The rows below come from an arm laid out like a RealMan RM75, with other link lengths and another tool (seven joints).
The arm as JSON. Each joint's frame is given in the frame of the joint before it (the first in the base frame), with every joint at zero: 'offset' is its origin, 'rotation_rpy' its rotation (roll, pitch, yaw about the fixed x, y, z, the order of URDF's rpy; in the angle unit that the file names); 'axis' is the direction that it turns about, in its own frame. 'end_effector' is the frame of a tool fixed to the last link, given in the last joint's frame.
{
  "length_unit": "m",
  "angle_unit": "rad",
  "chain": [
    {
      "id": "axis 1",
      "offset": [
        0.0,
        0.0,
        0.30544
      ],
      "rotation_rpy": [
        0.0,
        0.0,
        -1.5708
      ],
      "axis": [
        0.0,
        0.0,
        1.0
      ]
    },
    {
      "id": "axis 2",
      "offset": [
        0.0,
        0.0,
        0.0
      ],
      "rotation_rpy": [
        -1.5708,
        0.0,
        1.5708
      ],
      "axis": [
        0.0,
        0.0,
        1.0
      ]
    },
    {
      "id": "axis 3",
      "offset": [
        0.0,
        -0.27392,
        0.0
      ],
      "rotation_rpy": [
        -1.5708,
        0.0,
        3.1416
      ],
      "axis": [
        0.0,
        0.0,
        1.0
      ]
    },
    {
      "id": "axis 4",
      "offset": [
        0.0,
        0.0,
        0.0
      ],
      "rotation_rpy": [
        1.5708,
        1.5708,
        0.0
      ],
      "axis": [
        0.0,
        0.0,
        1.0
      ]
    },
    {
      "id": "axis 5",
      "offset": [
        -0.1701,
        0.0,
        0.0
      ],
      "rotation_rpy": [
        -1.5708,
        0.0,
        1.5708
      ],
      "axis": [
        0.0,
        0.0,
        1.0
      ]
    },
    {
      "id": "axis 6",
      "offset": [
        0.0,
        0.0,
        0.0
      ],
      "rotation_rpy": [
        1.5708,
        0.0,
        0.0
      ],
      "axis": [
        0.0,
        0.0,
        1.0
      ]
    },
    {
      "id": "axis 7",
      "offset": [
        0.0,
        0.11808,
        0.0
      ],
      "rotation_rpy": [
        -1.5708,
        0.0,
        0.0
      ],
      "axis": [
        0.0,
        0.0,
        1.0
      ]
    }
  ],
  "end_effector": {
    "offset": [
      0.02,
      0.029,
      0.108
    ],
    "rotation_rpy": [
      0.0,
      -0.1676,
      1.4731
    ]
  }
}
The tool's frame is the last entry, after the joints.
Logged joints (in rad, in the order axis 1, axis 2, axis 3, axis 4, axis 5, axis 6, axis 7), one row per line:
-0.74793, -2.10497, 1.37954, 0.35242, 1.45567, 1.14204, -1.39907
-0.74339, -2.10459, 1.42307, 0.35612, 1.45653, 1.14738, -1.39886
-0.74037, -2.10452, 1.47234, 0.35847, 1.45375, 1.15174, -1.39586
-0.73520, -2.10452, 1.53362, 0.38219, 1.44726, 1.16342, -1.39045
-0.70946, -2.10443, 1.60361, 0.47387, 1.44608, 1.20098, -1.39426
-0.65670, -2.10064, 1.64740, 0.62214, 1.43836, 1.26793, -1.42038
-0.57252, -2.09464, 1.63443, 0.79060, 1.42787, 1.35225, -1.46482
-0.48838, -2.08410, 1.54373, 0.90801, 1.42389, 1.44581, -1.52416
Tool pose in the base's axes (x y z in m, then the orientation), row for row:
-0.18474, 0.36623, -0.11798, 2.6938, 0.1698, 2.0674
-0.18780, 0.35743, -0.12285, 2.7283, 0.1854, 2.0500
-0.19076, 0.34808, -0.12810, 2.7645, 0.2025, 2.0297
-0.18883, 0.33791, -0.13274, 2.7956, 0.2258, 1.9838
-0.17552, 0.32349, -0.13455, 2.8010, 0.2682, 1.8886
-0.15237, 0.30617, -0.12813, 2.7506, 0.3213, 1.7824
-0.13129, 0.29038, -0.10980, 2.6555, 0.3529, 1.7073
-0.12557, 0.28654, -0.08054, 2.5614, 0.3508, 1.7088
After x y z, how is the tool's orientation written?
As angles about the fixed x, y, z axes (roll, pitch, yaw), in radians.
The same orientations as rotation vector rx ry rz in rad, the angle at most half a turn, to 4 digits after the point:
1.3558, 2.3805, 0.4166
1.3810, 2.3770, 0.3598
1.4098, 2.3703, 0.2991
1.4622, 2.3370, 0.2322
1.5451, 2.2425, 0.1639
1.5973, 2.1120, 0.1381
1.5952, 2.0012, 0.1782
1.5363, 1.9651, 0.2709

